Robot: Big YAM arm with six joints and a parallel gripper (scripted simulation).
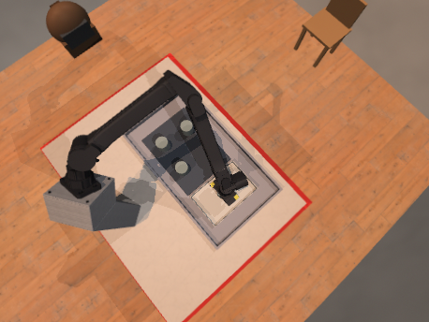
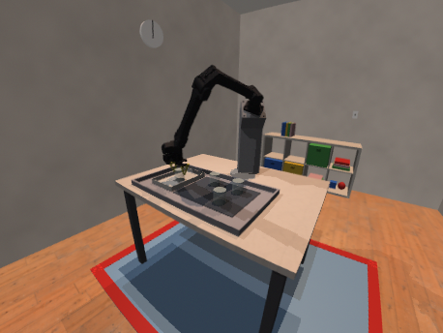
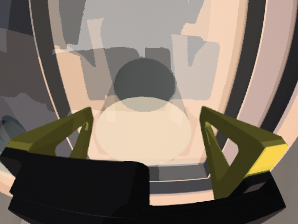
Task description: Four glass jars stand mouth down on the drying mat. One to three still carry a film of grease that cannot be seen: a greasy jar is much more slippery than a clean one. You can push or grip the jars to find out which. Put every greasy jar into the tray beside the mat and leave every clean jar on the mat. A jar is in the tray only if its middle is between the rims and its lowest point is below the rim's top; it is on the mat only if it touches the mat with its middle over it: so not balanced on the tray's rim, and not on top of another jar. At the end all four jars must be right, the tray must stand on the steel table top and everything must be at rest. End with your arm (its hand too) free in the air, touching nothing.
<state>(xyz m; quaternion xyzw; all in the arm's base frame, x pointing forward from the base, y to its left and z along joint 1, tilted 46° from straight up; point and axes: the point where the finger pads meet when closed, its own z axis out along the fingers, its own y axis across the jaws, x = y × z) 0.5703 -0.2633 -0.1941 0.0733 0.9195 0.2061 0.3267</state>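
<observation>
The pale tray is 40 mm below my hand. The rest, counted from my hand: dark drying mat: 10 mm ahead, 320 mm to the left, 50 mm below.
</observation>
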